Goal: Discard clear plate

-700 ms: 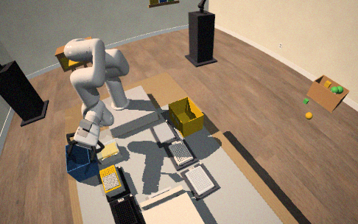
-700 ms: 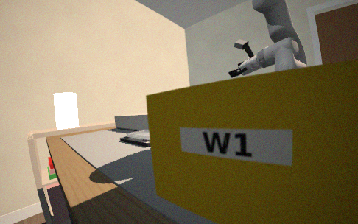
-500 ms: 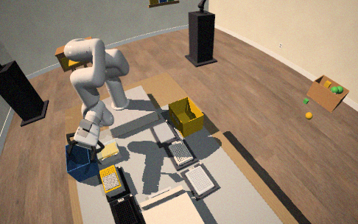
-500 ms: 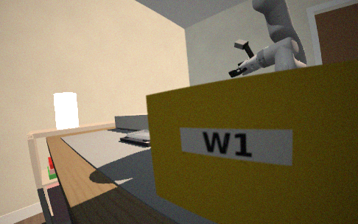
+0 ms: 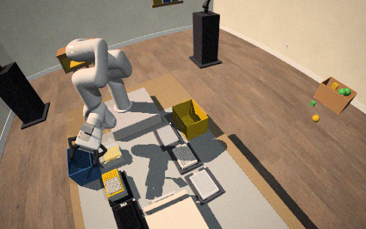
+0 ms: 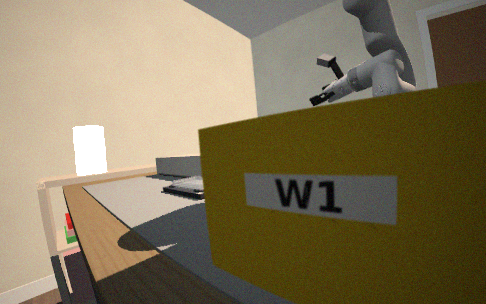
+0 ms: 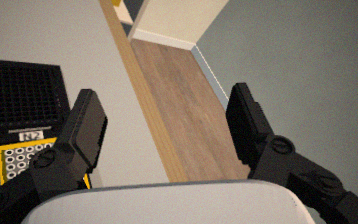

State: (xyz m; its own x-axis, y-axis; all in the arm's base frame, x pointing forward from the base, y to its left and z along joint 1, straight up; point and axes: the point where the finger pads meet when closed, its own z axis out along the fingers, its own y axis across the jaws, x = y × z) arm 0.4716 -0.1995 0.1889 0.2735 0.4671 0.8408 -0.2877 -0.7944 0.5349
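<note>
The clear plate is 44 cm to the left of my hand, 25 cm below it and 17 cm ahead of it. From my hand the other things lie so: blue bin (23 cm below, 15 cm behind, 10 cm to the right); then black plate (25 cm below, 19 cm ahead, 6 cm to the left); then yellow-topped tip box (21 cm below, 4 cm to the left, 1 cm ahead).
</note>
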